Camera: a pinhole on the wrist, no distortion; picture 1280 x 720 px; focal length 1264.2 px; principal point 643.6 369.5 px. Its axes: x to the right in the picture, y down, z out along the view. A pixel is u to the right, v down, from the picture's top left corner.
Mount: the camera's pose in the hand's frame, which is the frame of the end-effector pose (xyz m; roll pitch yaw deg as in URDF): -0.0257 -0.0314 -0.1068 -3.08 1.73 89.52
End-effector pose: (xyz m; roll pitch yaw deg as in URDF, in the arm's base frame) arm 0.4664 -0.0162 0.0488 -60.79 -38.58 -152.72
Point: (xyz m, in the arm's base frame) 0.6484 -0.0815 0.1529
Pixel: 431.6 351.0
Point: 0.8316 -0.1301 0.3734
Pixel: 120.0 261.8
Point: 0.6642 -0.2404 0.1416
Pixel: 817.4 223.0
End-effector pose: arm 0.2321 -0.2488 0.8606 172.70 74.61 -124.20
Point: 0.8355 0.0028 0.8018
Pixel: outside the picture
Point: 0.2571 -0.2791 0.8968
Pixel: 551.8 398.0
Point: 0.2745 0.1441 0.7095
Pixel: 1028.1 106.9
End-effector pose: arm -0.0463 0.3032 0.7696 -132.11 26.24 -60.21
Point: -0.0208 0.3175 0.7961
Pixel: 539.2 139.2
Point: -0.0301 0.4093 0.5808
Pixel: 1202.3 162.2
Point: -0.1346 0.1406 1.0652
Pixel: behind the camera
